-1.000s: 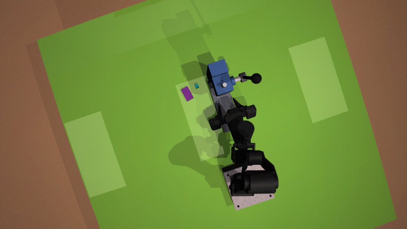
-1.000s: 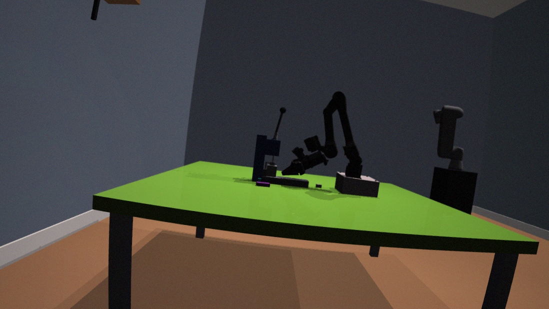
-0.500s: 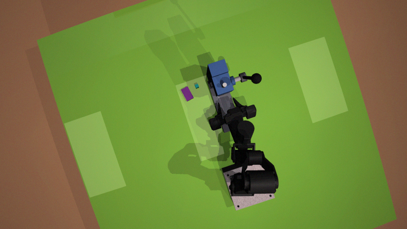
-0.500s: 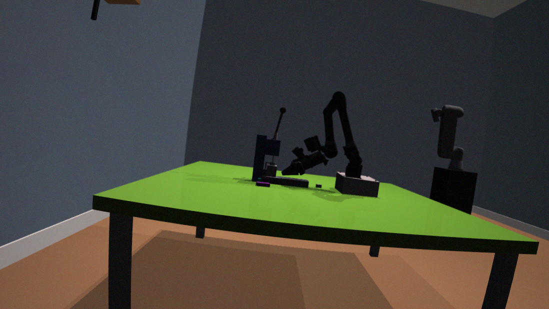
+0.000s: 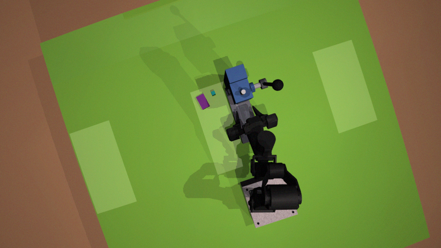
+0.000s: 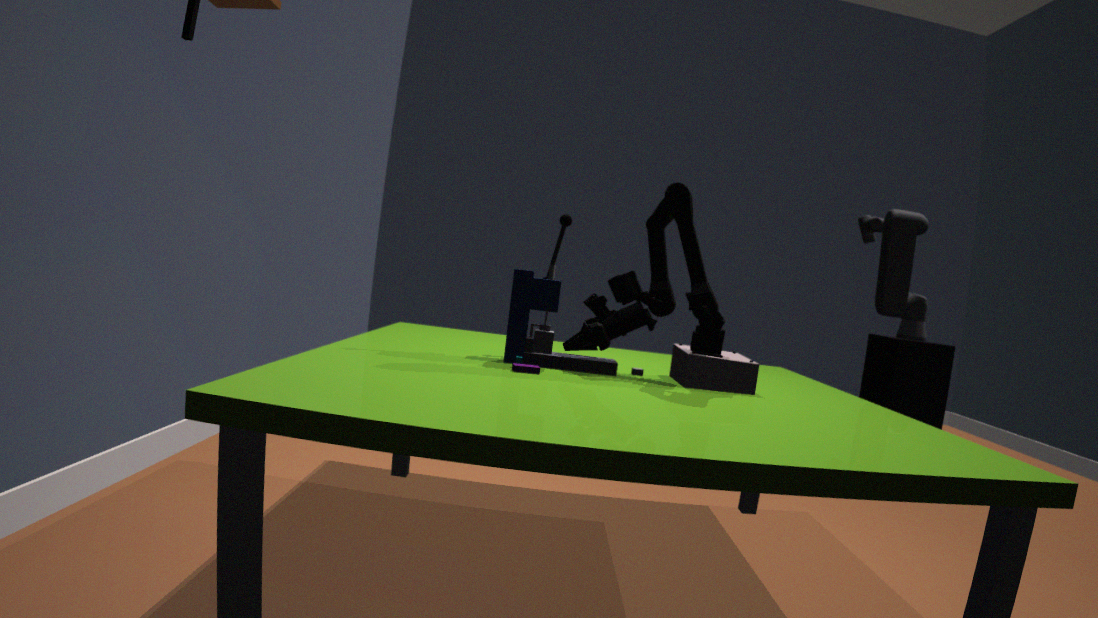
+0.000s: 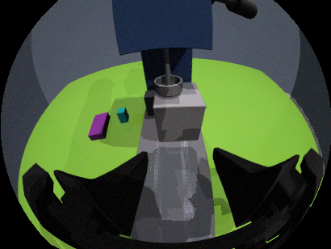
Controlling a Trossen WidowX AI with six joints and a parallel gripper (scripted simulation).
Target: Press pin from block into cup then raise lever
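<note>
My gripper tip is 50 mm short of the punch rod, 10 mm to the right of it and 100 mm below it. Also, from my gripper tip: small dark thing (180 mm behind, 20 mm to the right, 40 mm below); then small teal cube (100 mm ahead, 100 mm to the left, 30 mm below); then purple slab (80 mm ahead, 140 mm to the left, 40 mm below).
</note>
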